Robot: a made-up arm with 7 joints. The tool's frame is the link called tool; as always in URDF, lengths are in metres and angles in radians.
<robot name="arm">
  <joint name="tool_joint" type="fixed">
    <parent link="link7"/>
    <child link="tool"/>
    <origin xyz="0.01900 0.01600 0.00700" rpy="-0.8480 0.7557 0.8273"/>
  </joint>
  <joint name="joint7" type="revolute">
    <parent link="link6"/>
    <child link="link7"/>
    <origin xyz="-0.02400 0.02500 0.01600" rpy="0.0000 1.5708 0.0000"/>
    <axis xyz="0 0 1"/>
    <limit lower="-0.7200" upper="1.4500"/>
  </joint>
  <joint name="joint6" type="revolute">
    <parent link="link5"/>
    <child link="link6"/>
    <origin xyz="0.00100 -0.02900 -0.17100" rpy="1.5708 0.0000 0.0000"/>
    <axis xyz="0 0 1"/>
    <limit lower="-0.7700" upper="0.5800"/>
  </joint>
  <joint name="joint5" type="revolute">
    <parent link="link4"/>
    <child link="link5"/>
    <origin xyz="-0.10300 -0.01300 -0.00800" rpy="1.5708 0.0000 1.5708"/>
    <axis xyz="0 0 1"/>
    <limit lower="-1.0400" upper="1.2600"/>
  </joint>
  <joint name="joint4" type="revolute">
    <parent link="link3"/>
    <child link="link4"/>
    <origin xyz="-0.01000 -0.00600 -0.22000" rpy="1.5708 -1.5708 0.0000"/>
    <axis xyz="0 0 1"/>
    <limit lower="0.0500" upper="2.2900"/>
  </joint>
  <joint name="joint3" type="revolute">
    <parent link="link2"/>
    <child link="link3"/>
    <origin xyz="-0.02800 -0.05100 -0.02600" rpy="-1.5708 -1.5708 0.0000"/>
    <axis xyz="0 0 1"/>
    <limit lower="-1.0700" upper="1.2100"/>
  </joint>
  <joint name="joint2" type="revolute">
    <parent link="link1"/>
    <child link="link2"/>
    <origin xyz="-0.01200 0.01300 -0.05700" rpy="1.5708 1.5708 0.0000"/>
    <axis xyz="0 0 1"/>
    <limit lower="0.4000" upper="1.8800"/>
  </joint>
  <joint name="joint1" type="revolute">
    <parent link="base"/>
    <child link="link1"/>
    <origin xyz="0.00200 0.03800 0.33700" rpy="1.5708 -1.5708 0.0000"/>
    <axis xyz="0 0 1"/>
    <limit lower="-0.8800" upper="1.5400"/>
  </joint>
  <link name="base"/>
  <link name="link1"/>
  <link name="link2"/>
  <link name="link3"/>
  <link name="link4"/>
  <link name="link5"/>
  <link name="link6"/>
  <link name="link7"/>
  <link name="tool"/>
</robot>
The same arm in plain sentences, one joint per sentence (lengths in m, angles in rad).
The arm has seven revolute joints in a row. What follows holds with every joint at zero, and every direction is one of the base frame's. Joint 1 sits 0.002 m along +x and 0.038 m along +y and 0.337 m along +z from the base frame's origin and turns about -y, from -0.88 to 1.54 rad. Joint 2 sits 0.013 m along -x and 0.057 m along +y and 0.012 m along -z from joint 1 and turns about +x, from 0.4 to 1.88 rad. Joint 3 sits 0.026 m along -x and 0.028 m along -y and 0.051 m along -z from joint 2 and turns about +z, from -1.07 to 1.21 rad. Joint 4 sits 0.01 m along -x and 0.006 m along -y and 0.22 m along -z from joint 3 and turns about -y, from 0.05 to 2.29 rad. Joint 5 sits 0.013 m along +x and 0.008 m along +y and 0.103 m along -z from joint 4 and turns about +z, from -1.04 to 1.26 rad. Joint 6 sits 0.001 m along -x and 0.029 m along +y and 0.171 m along -z from joint 5 and turns about +y, from -0.77 to 0.58 rad. Joint 7 sits 0.024 m along +x and 0.016 m along +y and 0.025 m along +z from joint 6 and turns about -x, from -0.72 to 1.45 rad. The tool frame, which is the frame that the pose is given for, sits 0.007 m along -x and 0.019 m along -y and 0.016 m along +z from joint 7; its axes are the base frame's turned by roll 0.082, pitch -0.5654 and yaw -0.6229 rad (as in URDF: about the fixed x, then y, then z).
